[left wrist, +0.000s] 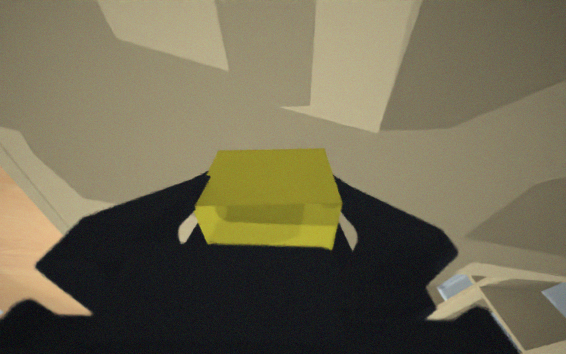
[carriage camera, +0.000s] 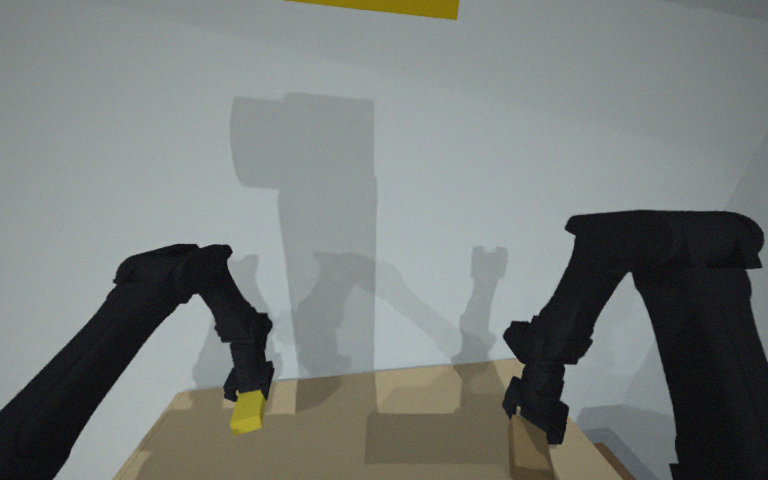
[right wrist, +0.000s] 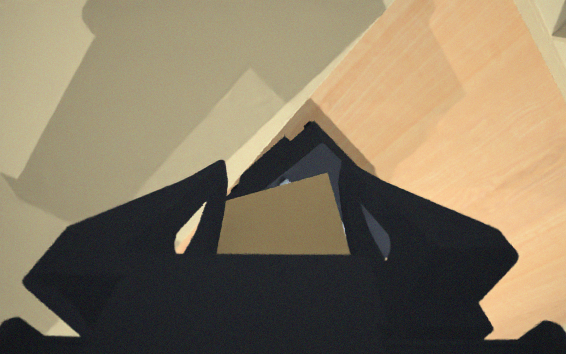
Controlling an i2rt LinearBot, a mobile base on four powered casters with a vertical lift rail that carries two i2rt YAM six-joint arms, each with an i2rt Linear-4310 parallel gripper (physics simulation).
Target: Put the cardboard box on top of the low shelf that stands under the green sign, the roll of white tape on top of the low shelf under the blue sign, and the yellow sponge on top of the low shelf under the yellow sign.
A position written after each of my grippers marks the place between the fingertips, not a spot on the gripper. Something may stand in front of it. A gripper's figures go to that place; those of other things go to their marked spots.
Scene:
My left gripper (carriage camera: 254, 401): 0.87 m from the lens. My right gripper (carriage camera: 527, 432): 0.74 m from the lens. A yellow sponge (carriage camera: 248, 414): 0.79 m from the lens.

